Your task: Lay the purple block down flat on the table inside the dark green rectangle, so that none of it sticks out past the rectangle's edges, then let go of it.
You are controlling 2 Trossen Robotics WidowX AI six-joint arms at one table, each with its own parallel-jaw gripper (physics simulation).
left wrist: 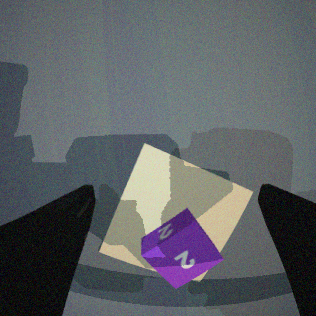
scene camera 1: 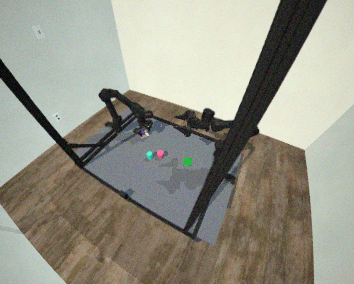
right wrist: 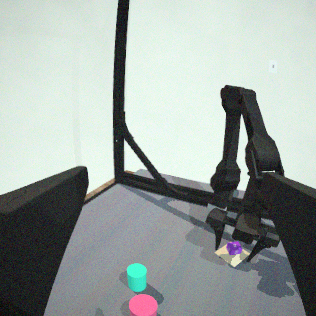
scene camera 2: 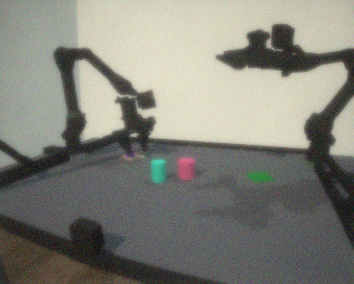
Labels:
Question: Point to a purple block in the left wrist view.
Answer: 179,249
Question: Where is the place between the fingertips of my left gripper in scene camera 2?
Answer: At 138,154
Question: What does my left gripper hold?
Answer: Nothing.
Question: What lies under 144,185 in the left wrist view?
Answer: A cream square pad.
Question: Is my right gripper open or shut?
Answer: Open.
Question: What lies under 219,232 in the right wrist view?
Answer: My left gripper.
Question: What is my right gripper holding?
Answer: Nothing.

